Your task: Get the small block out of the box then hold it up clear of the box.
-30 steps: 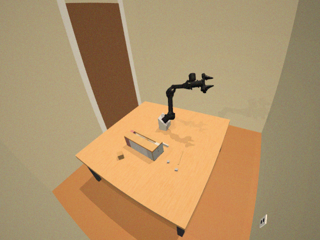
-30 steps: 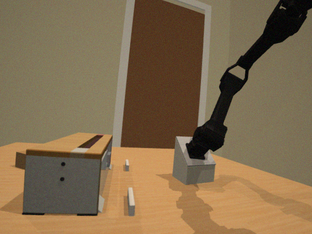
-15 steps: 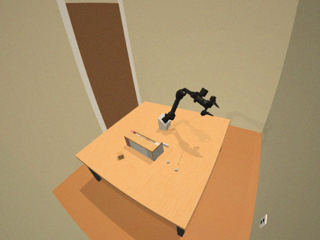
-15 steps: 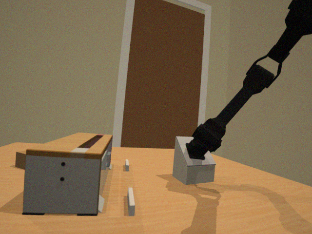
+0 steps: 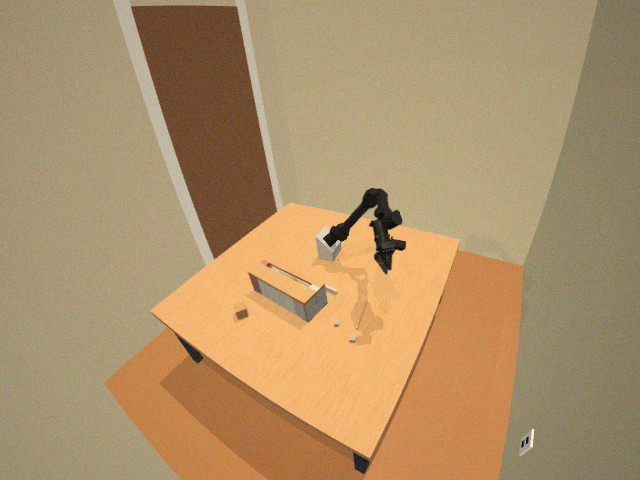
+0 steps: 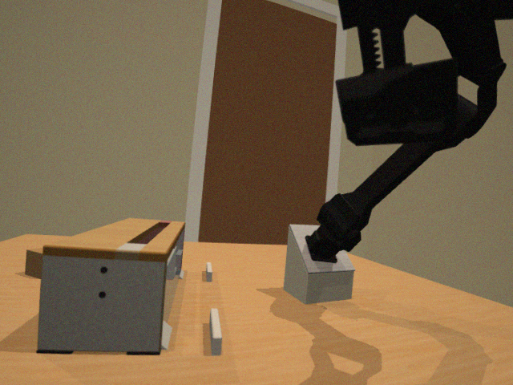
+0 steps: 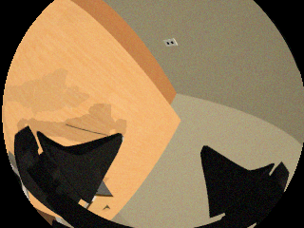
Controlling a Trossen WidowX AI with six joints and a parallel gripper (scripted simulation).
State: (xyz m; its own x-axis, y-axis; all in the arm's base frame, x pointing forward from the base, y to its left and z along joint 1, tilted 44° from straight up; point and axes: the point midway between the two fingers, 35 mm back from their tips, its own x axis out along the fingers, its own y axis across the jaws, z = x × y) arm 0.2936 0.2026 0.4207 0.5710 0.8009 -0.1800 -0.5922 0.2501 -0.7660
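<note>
Now: the box 4 cm ahead of my gripper tip, 48 cm to the right of it and 21 cm below it. The rest, counted from my gripper tip: thin stick: 3 cm ahead, 11 cm to the right, 27 cm below; then brown block: 28 cm ahead, 62 cm to the right, 25 cm below; then tan block: 5 cm ahead, 46 cm to the right, 19 cm below.
</note>
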